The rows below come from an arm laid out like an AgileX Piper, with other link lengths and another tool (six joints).
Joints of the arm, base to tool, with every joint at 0 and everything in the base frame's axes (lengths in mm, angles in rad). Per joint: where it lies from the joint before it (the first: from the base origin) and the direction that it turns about. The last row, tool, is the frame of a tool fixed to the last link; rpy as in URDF.
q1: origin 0 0 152.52 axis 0 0 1
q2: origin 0 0 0 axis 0 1 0
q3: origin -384.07 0 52.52 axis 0 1 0
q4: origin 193.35 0 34.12 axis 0.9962 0 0.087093
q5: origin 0 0 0 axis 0 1 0
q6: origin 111.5 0 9.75 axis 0.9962 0 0.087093
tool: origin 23.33 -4 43.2 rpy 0.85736 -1.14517 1.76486
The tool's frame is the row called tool.
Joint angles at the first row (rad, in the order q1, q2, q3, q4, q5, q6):
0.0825, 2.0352, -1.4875, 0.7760, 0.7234, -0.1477
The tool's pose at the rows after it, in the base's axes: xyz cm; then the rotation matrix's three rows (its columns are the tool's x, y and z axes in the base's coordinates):
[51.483 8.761 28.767], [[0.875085 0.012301 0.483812], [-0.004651 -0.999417 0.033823], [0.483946 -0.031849 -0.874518]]
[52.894 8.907 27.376], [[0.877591 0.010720 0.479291], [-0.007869 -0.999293 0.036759], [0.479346 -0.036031 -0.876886]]
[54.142 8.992 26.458], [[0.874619 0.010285 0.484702], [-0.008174 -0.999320 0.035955], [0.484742 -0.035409 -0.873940]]
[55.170 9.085 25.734], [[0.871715 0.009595 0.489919], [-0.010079 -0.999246 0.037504], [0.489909 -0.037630 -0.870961]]
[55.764 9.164 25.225], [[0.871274 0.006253 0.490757], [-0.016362 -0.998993 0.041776], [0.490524 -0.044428 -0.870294]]
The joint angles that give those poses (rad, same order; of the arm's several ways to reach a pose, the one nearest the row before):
0.0817, 2.1014, -1.5438, 0.7977, 0.7234, -0.1515
0.0817, 2.1519, -1.5879, 0.8043, 0.7229, -0.1540
0.0817, 2.1922, -1.6325, 0.8043, 0.7209, -0.1549
0.0817, 2.2256, -1.6720, 0.8063, 0.7209, -0.1549
0.0817, 2.2463, -1.6941, 0.8138, 0.7209, -0.1549

